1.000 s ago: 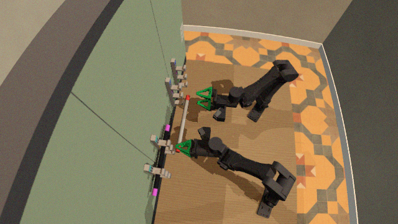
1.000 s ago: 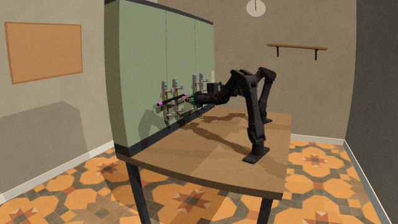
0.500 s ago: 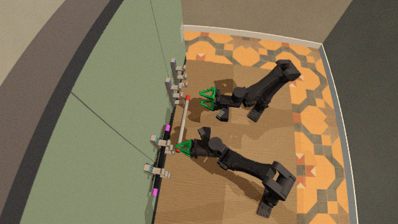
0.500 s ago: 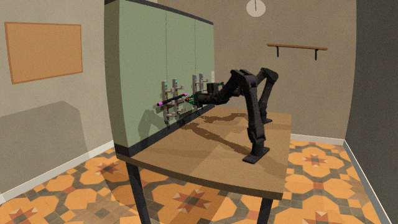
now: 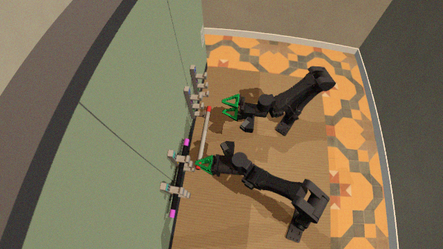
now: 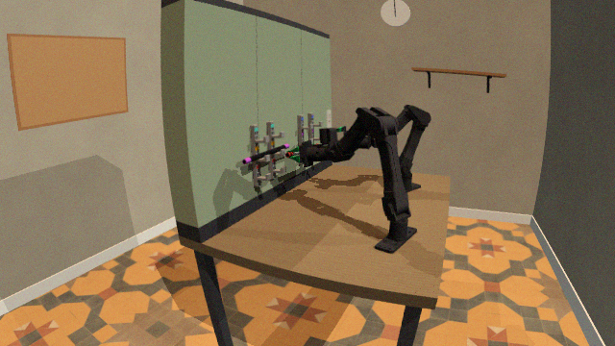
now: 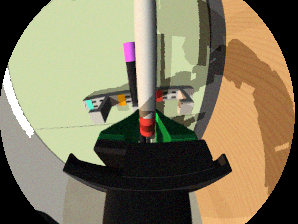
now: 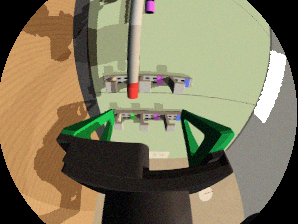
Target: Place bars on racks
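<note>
Now: the bar 70 mm ahead of my left hand, 60 mm to the left of it and 10 mm above it. Also, from my left hand: green wall panel 210 mm above, 140 mm ahead, 130 mm to the right.
</note>
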